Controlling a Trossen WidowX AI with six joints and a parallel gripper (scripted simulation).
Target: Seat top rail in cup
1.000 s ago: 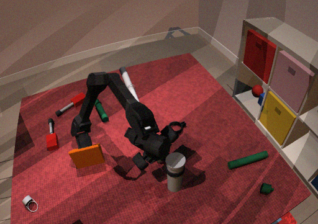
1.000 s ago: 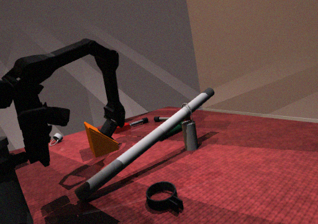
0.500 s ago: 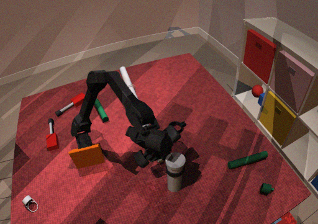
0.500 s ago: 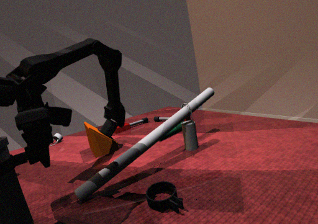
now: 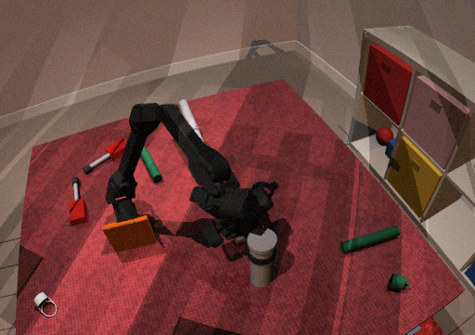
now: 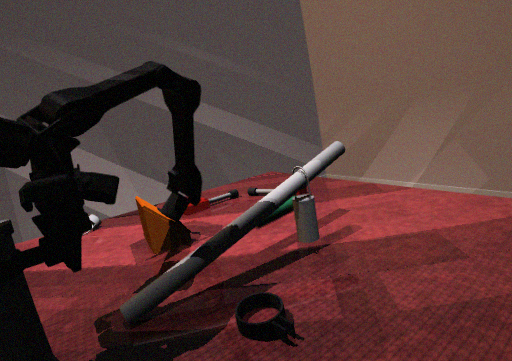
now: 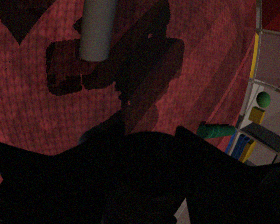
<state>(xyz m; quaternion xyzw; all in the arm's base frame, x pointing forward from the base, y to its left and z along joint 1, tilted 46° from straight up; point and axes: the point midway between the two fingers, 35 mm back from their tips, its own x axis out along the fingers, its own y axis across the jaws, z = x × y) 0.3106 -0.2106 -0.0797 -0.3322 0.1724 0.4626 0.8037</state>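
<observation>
Right now my gripper tip is 20 mm past the black rail-end cup, 30 mm to the left of it and 30 mm below it. Round my gripper tip: green cap 330 mm ahead, 310 mm to the right, 100 mm below; then small grey post 30 mm behind, 430 mm to the left, 20 mm below.
</observation>
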